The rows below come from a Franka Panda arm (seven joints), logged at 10 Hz.
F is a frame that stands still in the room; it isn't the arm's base.
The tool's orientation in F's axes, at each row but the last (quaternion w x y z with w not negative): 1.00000 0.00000 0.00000 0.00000; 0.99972 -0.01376 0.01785 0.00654; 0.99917 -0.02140 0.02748 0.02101; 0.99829 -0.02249 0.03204 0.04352; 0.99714 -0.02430 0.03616 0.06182; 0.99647 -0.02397 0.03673 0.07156
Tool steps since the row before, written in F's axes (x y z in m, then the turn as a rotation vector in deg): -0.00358 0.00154 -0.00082 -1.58 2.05 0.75; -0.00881 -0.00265 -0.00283 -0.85 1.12 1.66; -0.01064 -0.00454 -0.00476 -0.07 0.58 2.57; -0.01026 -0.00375 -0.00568 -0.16 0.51 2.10; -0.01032 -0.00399 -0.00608 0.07 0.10 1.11; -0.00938 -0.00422 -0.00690 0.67 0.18 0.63
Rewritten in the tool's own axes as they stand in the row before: -0.00358 0.00154 -0.00082 -1.58 2.05 0.75; -0.00874 -0.00245 -0.00321 -0.89 1.09 1.66; -0.01053 -0.00387 -0.00552 -0.19 0.48 2.59; -0.01015 -0.00259 -0.00648 -0.25 0.43 2.11; -0.01024 -0.00240 -0.00698 0.00 0.04 1.12; -0.00932 -0.00252 -0.00775 0.64 0.05 0.68
